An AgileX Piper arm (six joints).
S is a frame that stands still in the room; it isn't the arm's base.
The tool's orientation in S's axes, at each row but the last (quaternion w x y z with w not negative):
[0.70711 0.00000 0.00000 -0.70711]
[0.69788 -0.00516 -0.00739 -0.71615]
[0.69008 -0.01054 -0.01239 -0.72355]
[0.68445 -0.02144 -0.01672 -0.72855]
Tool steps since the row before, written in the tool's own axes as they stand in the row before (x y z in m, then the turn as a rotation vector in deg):
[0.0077 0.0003 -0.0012 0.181 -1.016 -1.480]
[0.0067 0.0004 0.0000 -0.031 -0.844 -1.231]
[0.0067 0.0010 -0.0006 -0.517 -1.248 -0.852]
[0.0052 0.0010 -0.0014 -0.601 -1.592 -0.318]
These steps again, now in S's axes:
[0.0003 -0.0077 -0.0012 -1.016 -0.181 -1.480]
[0.0002 -0.0067 0.0001 -0.839 0.031 -1.234]
[0.0007 -0.0068 -0.0004 -1.221 0.547 -0.872]
[0.0007 -0.0053 -0.0011 -1.554 0.681 -0.342]

